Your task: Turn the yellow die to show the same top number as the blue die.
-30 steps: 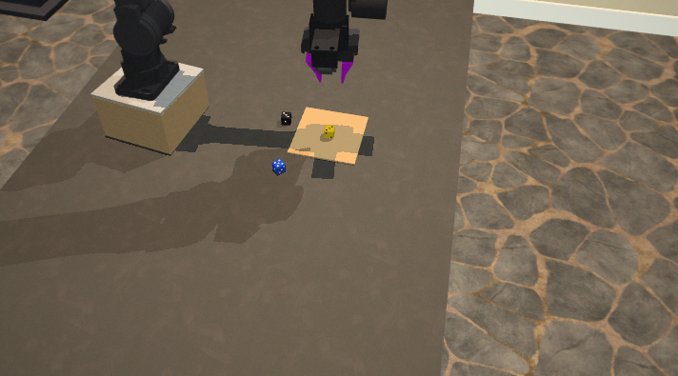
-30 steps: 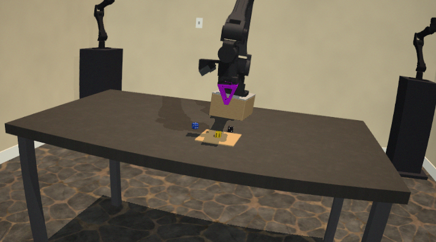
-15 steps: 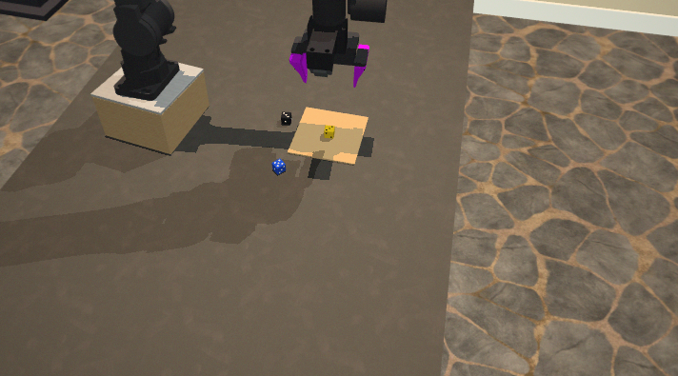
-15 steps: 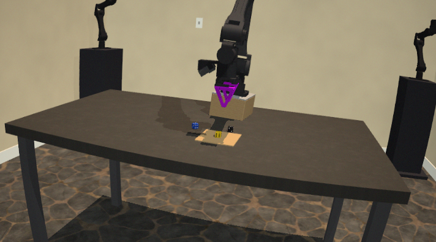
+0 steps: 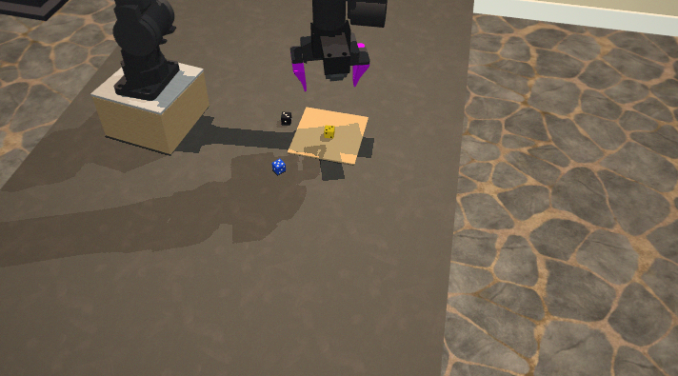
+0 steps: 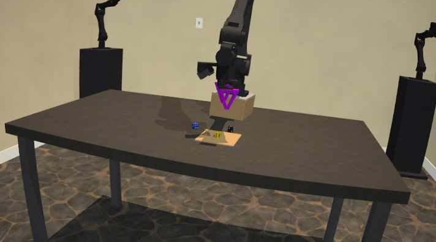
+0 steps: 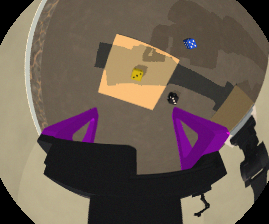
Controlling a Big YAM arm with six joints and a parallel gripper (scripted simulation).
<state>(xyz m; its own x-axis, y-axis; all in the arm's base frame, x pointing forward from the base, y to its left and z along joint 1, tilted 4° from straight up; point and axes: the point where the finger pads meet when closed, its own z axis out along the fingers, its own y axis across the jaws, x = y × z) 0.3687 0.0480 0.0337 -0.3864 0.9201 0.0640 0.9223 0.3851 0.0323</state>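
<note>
The yellow die is 2 cm to the right of my hand and 12 cm below it. Also, from my hand: orange mat 1 cm to the right, 13 cm below; then blue die 7 cm behind, 13 cm to the right, 12 cm below; then black die 10 cm behind, 1 cm to the left, 12 cm below.
</note>
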